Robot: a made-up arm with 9 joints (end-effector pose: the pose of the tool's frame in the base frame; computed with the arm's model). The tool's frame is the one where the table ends.
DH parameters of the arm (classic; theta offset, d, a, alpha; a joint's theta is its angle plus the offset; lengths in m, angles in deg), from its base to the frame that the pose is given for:
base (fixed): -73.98 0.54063 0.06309 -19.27
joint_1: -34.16 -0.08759 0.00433 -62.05
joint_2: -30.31 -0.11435 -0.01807 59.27
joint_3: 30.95 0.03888 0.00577 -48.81
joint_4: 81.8 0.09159 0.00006 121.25
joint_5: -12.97 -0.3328 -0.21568 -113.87
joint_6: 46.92 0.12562 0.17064 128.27
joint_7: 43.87 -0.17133 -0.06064 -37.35
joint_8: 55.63 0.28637 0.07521 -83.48
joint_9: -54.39 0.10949 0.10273 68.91
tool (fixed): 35.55 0.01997 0 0
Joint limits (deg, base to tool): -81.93..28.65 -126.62..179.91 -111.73..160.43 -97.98..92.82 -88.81..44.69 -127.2..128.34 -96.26..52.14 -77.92..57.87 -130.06..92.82
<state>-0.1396 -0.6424 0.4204 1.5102 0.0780 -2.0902 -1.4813 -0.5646 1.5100</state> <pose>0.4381 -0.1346 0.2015 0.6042 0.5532 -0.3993 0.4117</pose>
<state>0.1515 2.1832 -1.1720 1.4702 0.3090 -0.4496 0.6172 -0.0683 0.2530</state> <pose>-0.0195 -0.5814 0.1803 -0.6463 0.2936 0.7017 0.0609</pose>
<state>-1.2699 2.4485 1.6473 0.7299 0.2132 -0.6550 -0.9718 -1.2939 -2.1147</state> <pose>-0.6129 0.1016 0.6631 0.0471 -0.7926 0.1158 0.5968</pose>
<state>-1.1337 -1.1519 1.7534 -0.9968 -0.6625 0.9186 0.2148 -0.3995 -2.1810</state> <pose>0.1647 -0.0197 -0.0485 0.8070 -0.1321 0.5723 0.0609</pose>
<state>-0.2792 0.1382 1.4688 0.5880 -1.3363 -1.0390 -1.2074 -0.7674 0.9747</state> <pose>-0.4313 0.3440 0.4404 0.0986 -0.9791 0.1413 0.1083</pose>
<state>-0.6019 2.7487 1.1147 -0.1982 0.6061 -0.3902 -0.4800 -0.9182 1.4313</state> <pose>-0.5828 -0.4080 0.6634 -0.2975 0.2652 -0.9129 0.0883</pose>
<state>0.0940 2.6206 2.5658 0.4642 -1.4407 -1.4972 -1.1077 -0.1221 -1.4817</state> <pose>-0.5715 -0.2190 0.1021 0.2854 -0.8649 0.4112 0.0382</pose>
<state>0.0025 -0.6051 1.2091 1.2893 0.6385 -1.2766 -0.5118 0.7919 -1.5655</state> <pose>0.3872 0.1027 0.5483 0.1204 -0.4056 -0.6566 0.6244</pose>
